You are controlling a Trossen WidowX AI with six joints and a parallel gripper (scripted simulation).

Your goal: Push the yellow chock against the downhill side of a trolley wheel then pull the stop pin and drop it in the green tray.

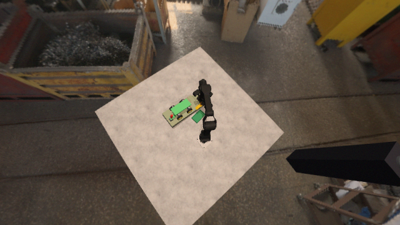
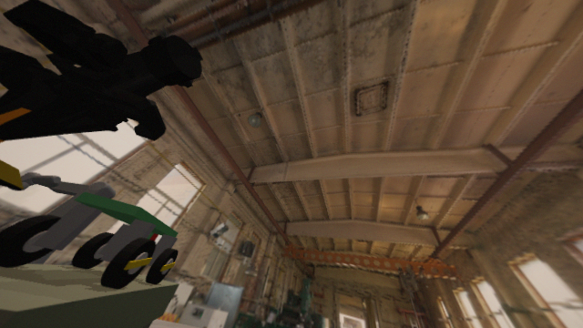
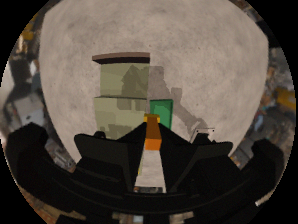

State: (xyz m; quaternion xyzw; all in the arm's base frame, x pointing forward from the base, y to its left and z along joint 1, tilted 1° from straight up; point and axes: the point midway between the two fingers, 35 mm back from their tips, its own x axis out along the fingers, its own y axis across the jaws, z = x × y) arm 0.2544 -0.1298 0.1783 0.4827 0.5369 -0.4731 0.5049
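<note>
Now: the red-headed stop pin 28 cm to the left of my gripper tip, 4 cm ahead of it and 2 cm below it. Also, from my gripper tip: trolley: 17 cm to the left, 7 cm ahead, 4 cm below; then yellow chock: 2 cm to the left, 1 cm below; then green tray: 16 cm below, 5 cm to the left, 5 cm behind.
</note>
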